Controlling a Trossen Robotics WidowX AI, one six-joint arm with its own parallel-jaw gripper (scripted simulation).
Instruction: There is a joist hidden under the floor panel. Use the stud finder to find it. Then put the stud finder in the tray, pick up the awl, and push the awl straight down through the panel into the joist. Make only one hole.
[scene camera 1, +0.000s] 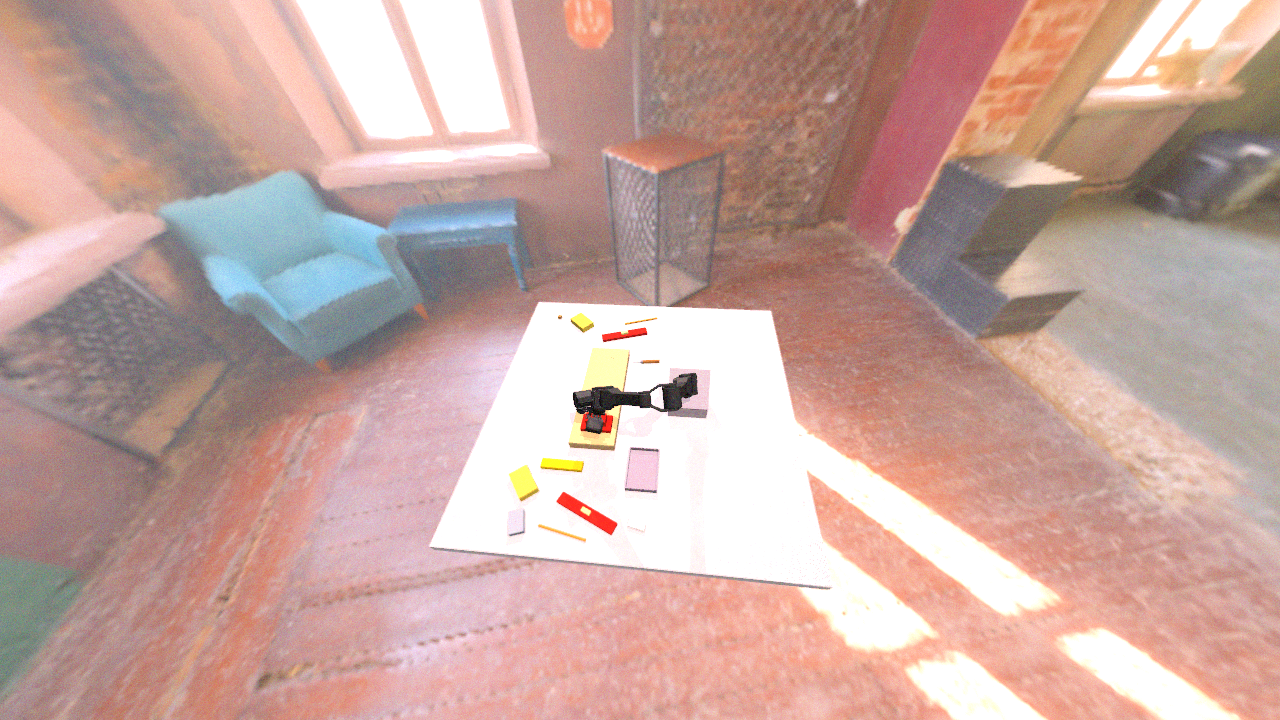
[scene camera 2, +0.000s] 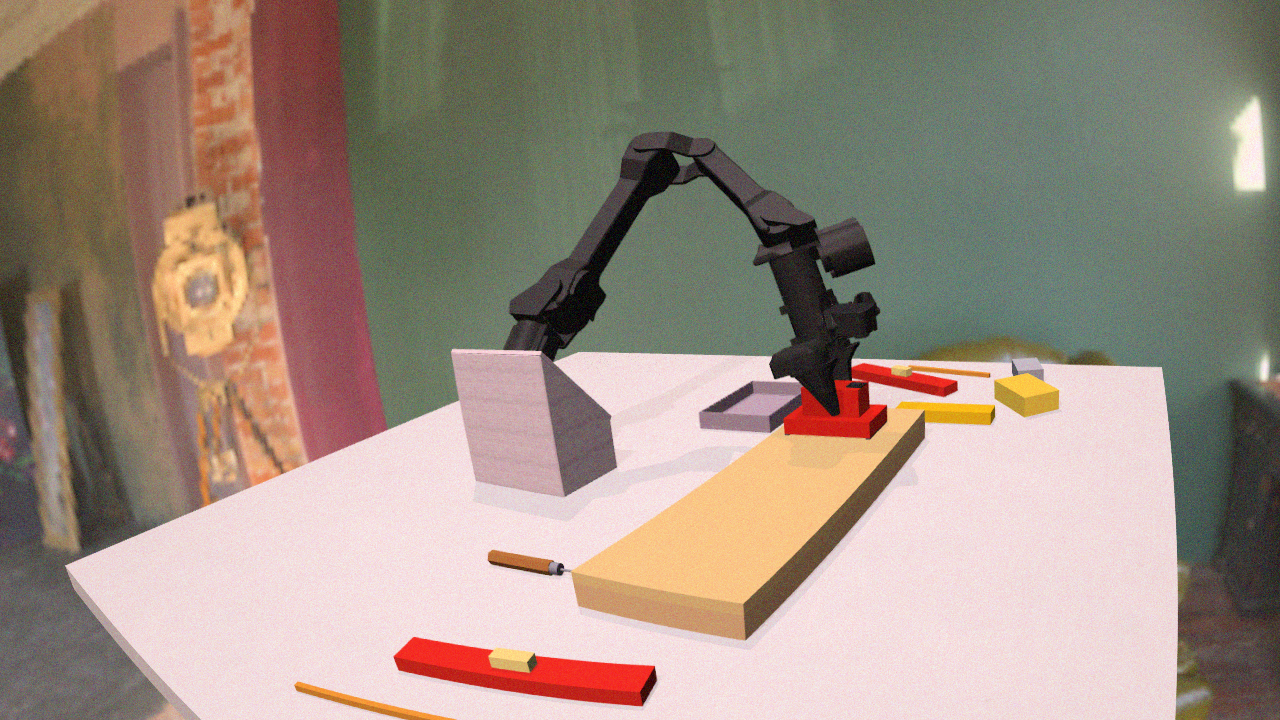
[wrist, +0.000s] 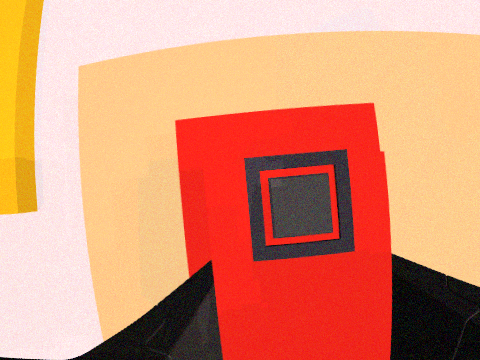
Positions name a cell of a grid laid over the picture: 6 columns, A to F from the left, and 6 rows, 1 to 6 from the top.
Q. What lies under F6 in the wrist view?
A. My gripper.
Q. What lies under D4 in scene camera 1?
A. A grey tray.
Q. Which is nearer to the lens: the awl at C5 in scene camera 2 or the yellow block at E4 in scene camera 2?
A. The awl.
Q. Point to my gripper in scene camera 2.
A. D4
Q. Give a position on a stud finder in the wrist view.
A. At E5
